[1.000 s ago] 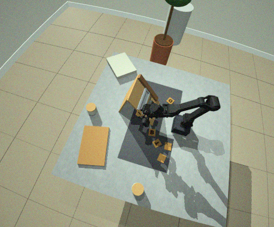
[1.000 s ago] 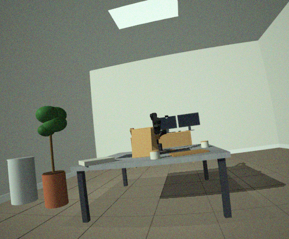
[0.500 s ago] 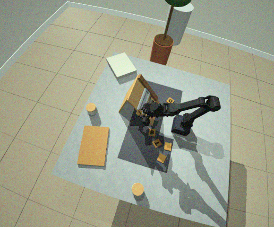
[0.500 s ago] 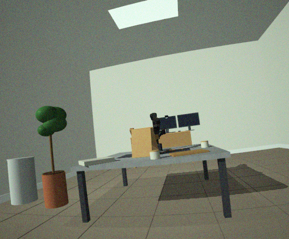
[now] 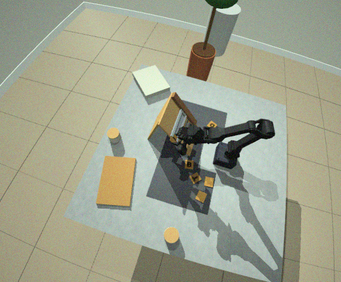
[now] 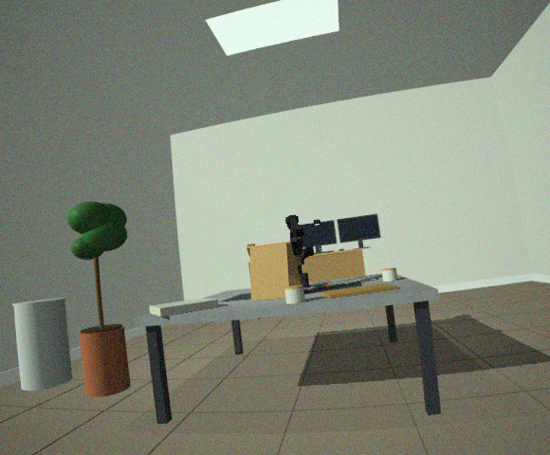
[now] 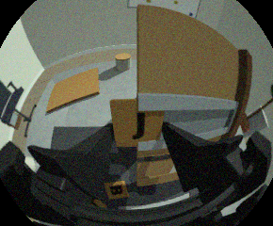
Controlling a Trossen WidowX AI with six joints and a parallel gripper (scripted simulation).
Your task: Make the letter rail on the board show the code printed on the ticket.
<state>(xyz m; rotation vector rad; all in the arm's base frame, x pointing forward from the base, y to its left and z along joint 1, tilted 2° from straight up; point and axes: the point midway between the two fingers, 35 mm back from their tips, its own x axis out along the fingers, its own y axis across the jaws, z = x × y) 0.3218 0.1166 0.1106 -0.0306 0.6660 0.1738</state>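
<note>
Now: gripper tip 130 mm to the left of the ticket, 90 mm above it and 40 mm past it. Also, from my gripper tip: flat orange panel 350 mm to the left, 200 mm ahead, 160 mm below; then dark mat 170 mm below, 150 mm behind, 80 mm to the right; then letter tile right at my gripper tip.
</note>
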